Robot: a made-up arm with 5 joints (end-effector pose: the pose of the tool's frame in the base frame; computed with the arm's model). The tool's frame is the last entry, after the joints.
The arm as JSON. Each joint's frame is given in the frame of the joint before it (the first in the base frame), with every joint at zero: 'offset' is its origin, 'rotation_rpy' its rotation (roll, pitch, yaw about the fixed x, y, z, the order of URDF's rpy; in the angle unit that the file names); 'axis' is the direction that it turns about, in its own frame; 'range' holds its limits. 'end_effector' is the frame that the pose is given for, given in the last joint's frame.
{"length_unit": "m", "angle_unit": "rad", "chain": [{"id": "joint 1", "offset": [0.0, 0.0, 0.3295], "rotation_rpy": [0.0, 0.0, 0.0], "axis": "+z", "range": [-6.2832, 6.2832]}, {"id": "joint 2", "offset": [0.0, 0.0, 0.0], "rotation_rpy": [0.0, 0.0, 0.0], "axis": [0.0, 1.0, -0.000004], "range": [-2.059, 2.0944]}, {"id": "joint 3", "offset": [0.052, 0.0, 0.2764], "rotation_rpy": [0.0, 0.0, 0.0], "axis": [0.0, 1.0, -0.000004], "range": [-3.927, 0.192]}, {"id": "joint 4", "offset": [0.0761, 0.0, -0.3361], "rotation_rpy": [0.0, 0.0, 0.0], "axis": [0.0, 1.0, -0.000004], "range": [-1.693, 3.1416]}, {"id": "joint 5", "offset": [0.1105, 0.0, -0.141], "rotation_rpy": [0.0, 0.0, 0.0], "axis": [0.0, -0.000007, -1.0], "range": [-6.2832, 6.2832]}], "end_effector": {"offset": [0.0, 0.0, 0.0], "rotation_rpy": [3.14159, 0.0, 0.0]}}
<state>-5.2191 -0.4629 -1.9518 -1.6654 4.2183</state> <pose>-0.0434 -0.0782 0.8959 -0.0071 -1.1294 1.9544</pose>
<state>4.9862 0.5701 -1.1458 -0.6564 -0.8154</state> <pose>0.1648 -0.5868 0.3510 1.9144 -0.4701 0.6869</pose>
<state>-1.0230 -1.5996 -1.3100 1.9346 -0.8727</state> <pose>-0.0499 0.0818 0.7304 2.2493 -0.1693 0.6977</pose>
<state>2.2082 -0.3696 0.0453 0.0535 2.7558</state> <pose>-0.1619 0.2186 0.2054 -2.8486 0.8001 0.3185</pose>
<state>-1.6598 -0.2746 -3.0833 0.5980 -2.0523</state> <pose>0.0197 0.2205 1.0936 0.3794 0.0754 -0.5635</pose>
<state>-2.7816 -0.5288 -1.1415 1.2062 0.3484</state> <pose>-0.3690 -0.1389 0.6269 0.0156 -2.6977 0.2211</pose>
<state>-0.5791 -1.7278 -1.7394 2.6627 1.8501</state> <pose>-0.2365 0.1546 0.6136 -0.8817 2.3697 -0.8657</pose>
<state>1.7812 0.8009 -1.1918 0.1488 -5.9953</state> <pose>-0.1199 0.5615 0.0924 -2.1490 -1.9886 -0.1820</pose>
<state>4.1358 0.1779 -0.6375 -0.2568 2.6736</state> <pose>-0.2689 -0.4136 0.2911 2.0716 1.8580 -1.0059</pose>
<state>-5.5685 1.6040 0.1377 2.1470 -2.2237</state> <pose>-0.0415 -0.0360 0.4291 0.0845 0.8288 1.5487</pose>
